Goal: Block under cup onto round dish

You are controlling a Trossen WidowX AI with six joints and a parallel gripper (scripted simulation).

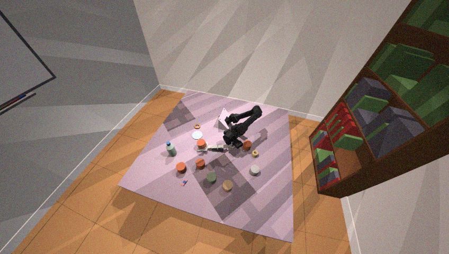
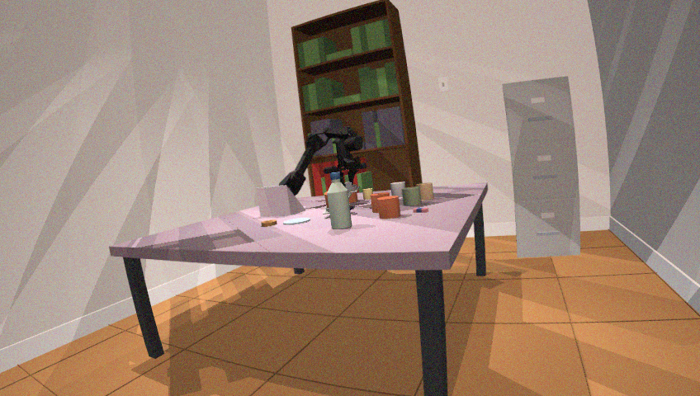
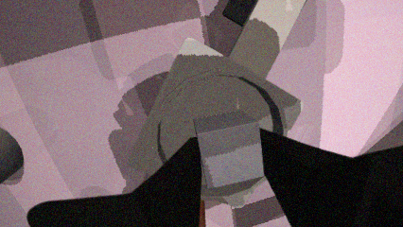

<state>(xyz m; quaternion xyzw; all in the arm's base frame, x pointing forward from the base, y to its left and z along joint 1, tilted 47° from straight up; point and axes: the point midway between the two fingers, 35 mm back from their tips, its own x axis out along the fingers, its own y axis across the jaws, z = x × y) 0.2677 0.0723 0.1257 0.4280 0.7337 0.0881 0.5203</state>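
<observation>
Now: gripper tip 350 mm to the left of the round pale blue dish, 80 mm above it and 20 mm past it. Also, from my gripper tip: grey cup (240 mm to the left, 150 mm ahead, 50 mm below); small balance (110 mm to the right, 50 mm ahead, 40 mm below); grey block (10 mm above).
</observation>
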